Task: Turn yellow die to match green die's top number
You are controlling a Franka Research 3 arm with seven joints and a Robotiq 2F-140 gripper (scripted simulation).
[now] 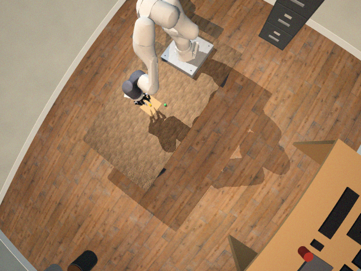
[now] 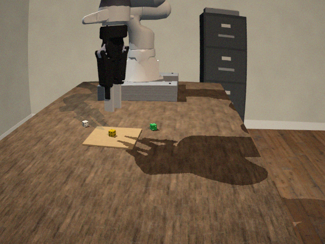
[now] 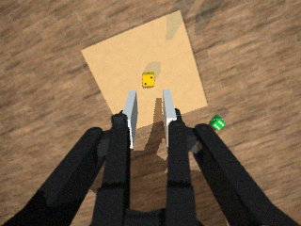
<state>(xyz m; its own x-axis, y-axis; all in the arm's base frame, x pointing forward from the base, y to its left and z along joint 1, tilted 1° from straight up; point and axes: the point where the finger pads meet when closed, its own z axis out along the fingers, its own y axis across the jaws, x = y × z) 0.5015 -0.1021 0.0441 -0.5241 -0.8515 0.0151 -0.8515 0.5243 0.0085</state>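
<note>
Now: hand 1 cm to the left of the yellow die and 10 cm above it. From my hand the other things lie so: white die (10 cm behind, 10 cm to the right, 10 cm below); tan mat (11 cm below); green die (5 cm behind, 11 cm to the left, 10 cm below).
</note>
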